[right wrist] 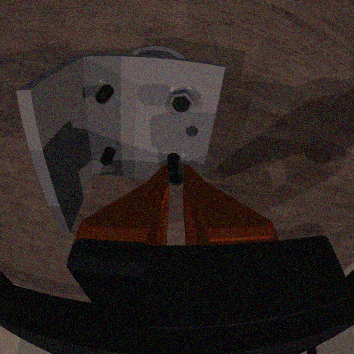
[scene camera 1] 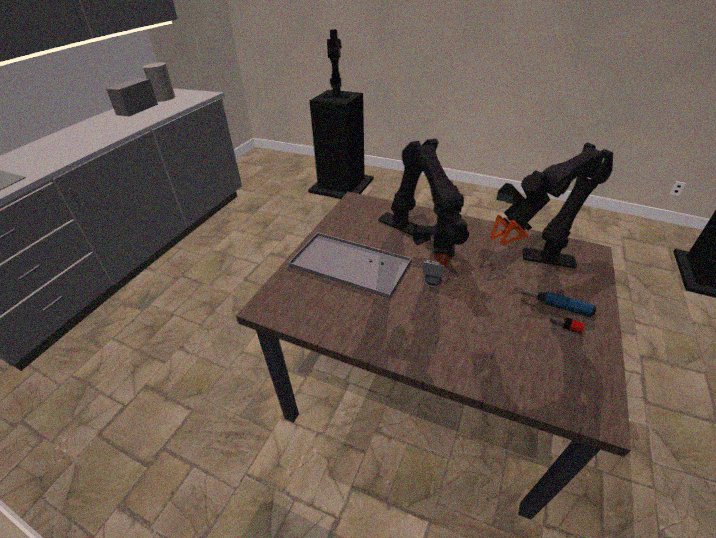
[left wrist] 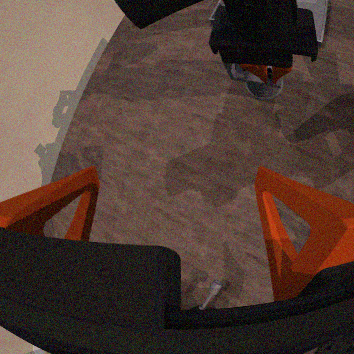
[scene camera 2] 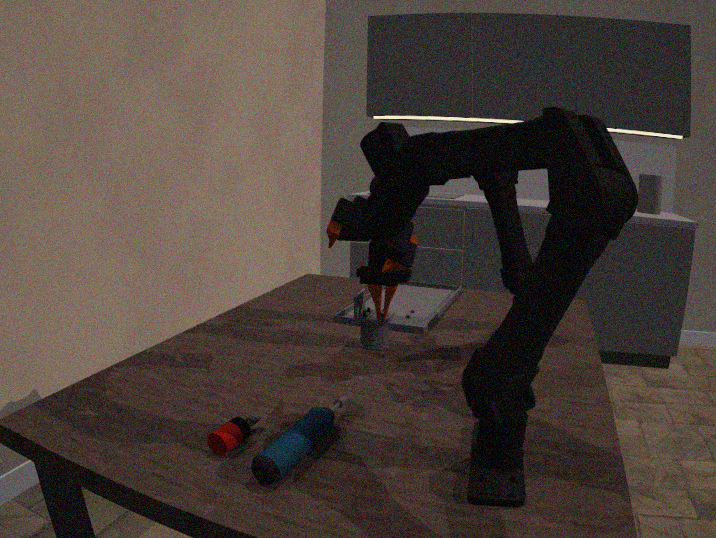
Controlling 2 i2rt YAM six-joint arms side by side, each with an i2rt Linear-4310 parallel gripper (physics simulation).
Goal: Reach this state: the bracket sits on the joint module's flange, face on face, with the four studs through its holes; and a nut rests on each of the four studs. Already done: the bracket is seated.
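Frame: origin at the left arm's base, x right, y ahead, z up, level; millimetres.
Seen in the pictures: left gripper, fingertip midpoint: point(scene camera 1: 496, 241) point(left wrist: 176, 175) point(scene camera 2: 356, 257); right gripper, fingertip midpoint: point(right wrist: 175, 173) point(left wrist: 270, 79) point(scene camera 2: 381, 319); left arm's base, link origin: point(scene camera 1: 548, 258) point(scene camera 2: 496, 462); right arm's base, link origin: point(scene camera 1: 400, 224).
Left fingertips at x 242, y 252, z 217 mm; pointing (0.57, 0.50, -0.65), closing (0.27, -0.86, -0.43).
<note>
Pixels of each thing's middle, then the offset from my left fingertips to it.
- grey bracket, body centre: point(right wrist: 136, 143) point(left wrist: 257, 53) point(scene camera 2: 375, 307) point(scene camera 1: 434, 264) dx +181, dy +2, dz -135 mm
- joint module, body centre: point(right wrist: 148, 103) point(left wrist: 261, 70) point(scene camera 2: 374, 328) point(scene camera 1: 433, 273) dx +181, dy +2, dz -180 mm
- small dark nut, body centre: point(right wrist: 175, 175) dx +154, dy -17, dz -147 mm
- shallow tray, body centre: point(scene camera 2: 405, 302) point(scene camera 1: 350, 261) dx +501, dy -15, dz -209 mm
- blue-handled tool, body centre: point(scene camera 2: 307, 433) point(scene camera 1: 558, 300) dx -250, dy +6, dz -197 mm
- red-and-black tool, body centre: point(scene camera 2: 237, 430) point(scene camera 1: 567, 323) dx -271, dy +102, dz -200 mm
The grey bracket point(scene camera 1: 432, 266) point(scene camera 2: 358, 303) point(right wrist: 137, 125) sits on the joint module point(scene camera 1: 432, 281) point(scene camera 2: 373, 336) point(left wrist: 264, 90), with dark studs through its holes. In the right wrist view a nut point(right wrist: 181, 102) sits around the upper right stud; the two left studs look bare. My right gripper point(scene camera 1: 441, 260) point(scene camera 2: 382, 317) point(right wrist: 175, 173) is nearly closed on a small dark nut point(right wrist: 175, 177), right beside the lower right stud; whether they touch is unclear. Two nuts point(scene camera 1: 370, 260) point(scene camera 1: 382, 263) lie in the tray. My left gripper point(scene camera 1: 498, 240) point(left wrist: 176, 175) is open and empty, above the table.
The shallow tray point(scene camera 1: 339, 278) lies left of the module in scene camera 1. A blue-handled tool point(scene camera 1: 570, 304) point(scene camera 2: 295, 444) and a red-and-black tool point(scene camera 1: 573, 324) point(scene camera 2: 229, 435) lie at the table's right side there. The right arm stands close behind the bracket.
</note>
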